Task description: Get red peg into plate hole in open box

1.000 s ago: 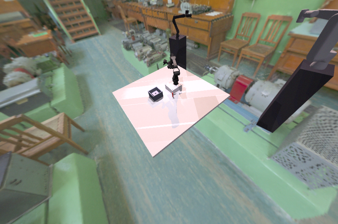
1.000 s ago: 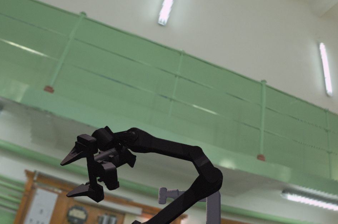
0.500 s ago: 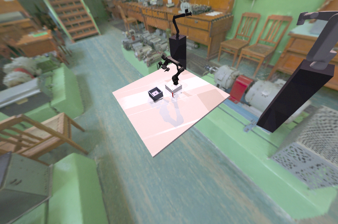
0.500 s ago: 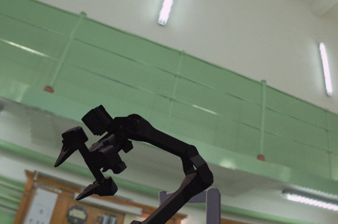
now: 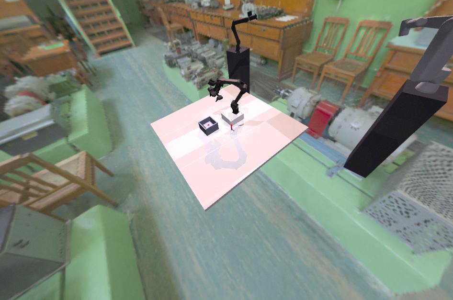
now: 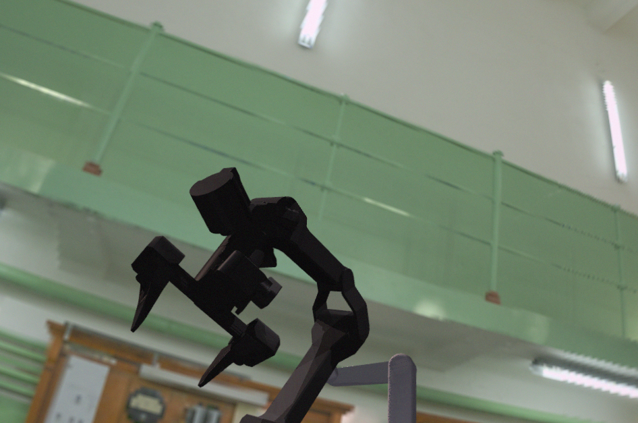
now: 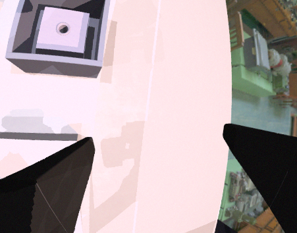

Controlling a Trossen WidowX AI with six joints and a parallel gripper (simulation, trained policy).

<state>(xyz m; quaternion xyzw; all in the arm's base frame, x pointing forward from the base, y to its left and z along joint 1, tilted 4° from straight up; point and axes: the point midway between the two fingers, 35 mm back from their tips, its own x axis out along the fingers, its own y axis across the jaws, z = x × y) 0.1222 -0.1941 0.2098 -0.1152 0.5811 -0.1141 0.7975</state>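
The red peg lies 40 mm ahead of my gripper tip, 290 mm to the left of it and 230 mm below it. From my gripper tip the other things lie so: dark box: 190 mm ahead, 70 mm to the left, 240 mm below; then plate: 190 mm ahead, 70 mm to the left, 220 mm below.
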